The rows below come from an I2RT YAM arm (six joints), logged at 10 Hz.
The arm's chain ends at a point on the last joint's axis. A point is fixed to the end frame.
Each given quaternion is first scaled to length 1.
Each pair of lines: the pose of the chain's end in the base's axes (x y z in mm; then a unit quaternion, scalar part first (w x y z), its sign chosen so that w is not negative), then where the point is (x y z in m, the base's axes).
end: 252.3 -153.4 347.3 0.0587 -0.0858 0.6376 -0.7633
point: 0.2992 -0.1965 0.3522
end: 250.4 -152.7 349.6 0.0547 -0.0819 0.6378 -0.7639
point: 0.2968 -0.1963 0.3546
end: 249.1 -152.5 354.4 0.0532 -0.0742 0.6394 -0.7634
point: 0.2949 -0.1967 0.3597
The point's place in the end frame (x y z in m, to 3 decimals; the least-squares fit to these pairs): -0.037 0.002 0.052
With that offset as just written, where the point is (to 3 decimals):
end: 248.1 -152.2 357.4 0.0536 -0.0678 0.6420 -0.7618
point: 0.293 -0.197 0.363
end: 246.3 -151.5 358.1 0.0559 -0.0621 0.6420 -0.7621
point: 0.291 -0.196 0.364
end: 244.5 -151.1 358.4 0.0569 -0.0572 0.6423 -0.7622
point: 0.289 -0.196 0.365
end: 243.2 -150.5 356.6 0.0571 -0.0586 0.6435 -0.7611
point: 0.288 -0.195 0.363
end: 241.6 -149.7 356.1 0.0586 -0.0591 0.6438 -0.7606
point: 0.287 -0.194 0.362
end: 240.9 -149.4 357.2 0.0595 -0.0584 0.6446 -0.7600
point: 0.286 -0.194 0.363
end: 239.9 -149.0 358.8 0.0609 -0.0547 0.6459 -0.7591
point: 0.285 -0.194 0.365
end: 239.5 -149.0 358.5 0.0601 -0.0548 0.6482 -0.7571
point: 0.284 -0.194 0.364
